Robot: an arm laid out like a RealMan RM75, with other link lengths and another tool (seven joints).
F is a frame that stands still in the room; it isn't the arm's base.
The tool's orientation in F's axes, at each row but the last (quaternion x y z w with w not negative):
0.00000 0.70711 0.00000 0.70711
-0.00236 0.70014 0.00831 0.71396
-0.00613 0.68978 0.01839 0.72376
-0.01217 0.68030 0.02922 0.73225
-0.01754 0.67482 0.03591 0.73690
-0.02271 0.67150 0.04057 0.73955
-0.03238 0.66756 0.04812 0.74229
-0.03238 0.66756 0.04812 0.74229
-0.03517 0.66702 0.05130 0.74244
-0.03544 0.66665 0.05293 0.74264
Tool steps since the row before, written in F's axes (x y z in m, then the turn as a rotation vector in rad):
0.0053 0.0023 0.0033 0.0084 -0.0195 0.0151
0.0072 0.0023 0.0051 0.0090 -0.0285 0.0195
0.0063 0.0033 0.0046 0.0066 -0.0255 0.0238
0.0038 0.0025 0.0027 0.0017 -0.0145 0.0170
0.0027 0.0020 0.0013 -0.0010 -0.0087 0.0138
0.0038 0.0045 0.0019 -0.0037 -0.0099 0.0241
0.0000 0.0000 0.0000 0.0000 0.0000 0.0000
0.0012 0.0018 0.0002 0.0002 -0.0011 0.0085
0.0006 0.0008 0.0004 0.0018 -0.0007 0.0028
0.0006 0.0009 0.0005 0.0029 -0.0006 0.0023
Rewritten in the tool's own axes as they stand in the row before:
-0.0033 0.0023 0.0053 -0.0151 -0.0195 0.0084
-0.0049 0.0022 0.0073 -0.0196 -0.0285 0.0090
-0.0042 0.0032 0.0066 -0.0239 -0.0253 0.0069
-0.0024 0.0023 0.0041 -0.0172 -0.0142 0.0021
-0.0010 0.0018 0.0029 -0.0141 -0.0083 -0.0004
-0.0014 0.0042 0.0043 -0.0246 -0.0090 -0.0022
0.0000 0.0000 0.0000 0.0000 0.0000 0.0000
0.0000 0.0017 0.0014 -0.0085 -0.0010 0.0010
-0.0003 0.0007 0.0007 -0.0026 -0.0009 0.0020
-0.0004 0.0008 0.0008 -0.0020 -0.0009 0.0030

